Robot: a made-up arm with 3 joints. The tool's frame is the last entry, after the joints. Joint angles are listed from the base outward. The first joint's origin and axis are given. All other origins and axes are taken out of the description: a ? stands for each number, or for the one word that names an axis. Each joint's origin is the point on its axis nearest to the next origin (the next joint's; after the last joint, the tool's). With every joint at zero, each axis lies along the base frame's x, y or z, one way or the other. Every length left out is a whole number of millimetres.
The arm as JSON. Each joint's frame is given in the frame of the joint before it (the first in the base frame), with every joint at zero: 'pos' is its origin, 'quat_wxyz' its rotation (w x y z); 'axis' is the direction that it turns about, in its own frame. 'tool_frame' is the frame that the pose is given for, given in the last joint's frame.
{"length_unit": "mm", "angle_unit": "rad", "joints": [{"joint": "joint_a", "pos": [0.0, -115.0, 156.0], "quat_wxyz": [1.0, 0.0, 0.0, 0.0], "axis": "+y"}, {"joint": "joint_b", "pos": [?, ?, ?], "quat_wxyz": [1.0, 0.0, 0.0, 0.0], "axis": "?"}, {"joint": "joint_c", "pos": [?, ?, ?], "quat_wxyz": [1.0, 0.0, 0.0, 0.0], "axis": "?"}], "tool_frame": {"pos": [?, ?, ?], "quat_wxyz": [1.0, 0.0, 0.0, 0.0]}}
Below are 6 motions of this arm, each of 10 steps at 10 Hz.
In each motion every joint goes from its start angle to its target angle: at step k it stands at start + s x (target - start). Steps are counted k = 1, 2, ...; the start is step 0. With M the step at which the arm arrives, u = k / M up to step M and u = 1 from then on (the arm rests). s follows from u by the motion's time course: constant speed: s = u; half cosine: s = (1 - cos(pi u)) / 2; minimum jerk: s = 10 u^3 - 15 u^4 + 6 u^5.
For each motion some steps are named. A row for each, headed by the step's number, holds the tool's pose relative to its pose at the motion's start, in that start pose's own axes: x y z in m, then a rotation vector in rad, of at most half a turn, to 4 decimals.
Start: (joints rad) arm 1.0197 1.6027 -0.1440
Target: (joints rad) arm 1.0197 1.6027 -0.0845
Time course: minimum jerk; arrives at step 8
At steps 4, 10:
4: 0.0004 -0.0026 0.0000 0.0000 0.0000 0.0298
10: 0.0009 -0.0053 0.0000 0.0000 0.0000 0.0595

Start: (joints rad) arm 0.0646 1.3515 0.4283
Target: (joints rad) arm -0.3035 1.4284 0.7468
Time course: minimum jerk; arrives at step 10
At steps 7, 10:
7: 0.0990 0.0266 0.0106 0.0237 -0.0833 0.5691
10: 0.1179 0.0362 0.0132 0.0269 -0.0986 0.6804

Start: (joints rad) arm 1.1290 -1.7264 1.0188
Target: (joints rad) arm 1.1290 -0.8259 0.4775
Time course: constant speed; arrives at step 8
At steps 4, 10:
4: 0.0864 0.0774 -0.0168 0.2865 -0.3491 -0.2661
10: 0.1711 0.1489 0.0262 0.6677 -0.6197 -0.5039

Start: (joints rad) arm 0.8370 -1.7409 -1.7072
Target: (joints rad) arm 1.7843 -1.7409 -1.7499
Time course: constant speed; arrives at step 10
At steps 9, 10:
9: -0.1117 -0.2238 0.0242 0.1422 0.0223 0.8019
10: -0.1116 -0.2527 0.0249 0.1579 0.0251 0.8910

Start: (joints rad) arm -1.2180 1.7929 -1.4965
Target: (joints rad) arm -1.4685 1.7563 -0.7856
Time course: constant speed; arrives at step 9
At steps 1, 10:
1: -0.0042 -0.0063 -0.0017 -0.0065 -0.0034 0.1062
10: -0.0091 -0.0458 -0.0118 -0.0635 -0.0124 0.9560

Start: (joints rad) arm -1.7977 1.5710 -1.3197
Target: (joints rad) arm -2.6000 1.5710 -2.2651
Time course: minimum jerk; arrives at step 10
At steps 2, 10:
2: -0.0103 0.0099 0.0000 0.0000 0.0000 -0.0083
10: -0.2175 0.0930 0.0000 -0.0002 0.0000 -0.1431

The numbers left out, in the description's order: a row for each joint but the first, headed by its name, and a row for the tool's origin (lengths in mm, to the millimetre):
joint_b: xyz 259.0 0.0 -125.0, axis +x
joint_c: xyz 0.0 -18.0 -213.0, axis +z
tool: xyz -89.0 -12.0 0.0

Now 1 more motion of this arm.
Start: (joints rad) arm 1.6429 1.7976 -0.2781
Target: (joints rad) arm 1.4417 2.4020 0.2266
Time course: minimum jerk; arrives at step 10
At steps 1, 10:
1: -0.0002 0.0010 -0.0001 0.0049 0.0018 0.0060
10: -0.0313 0.1152 0.0016 0.6103 0.1207 0.6650

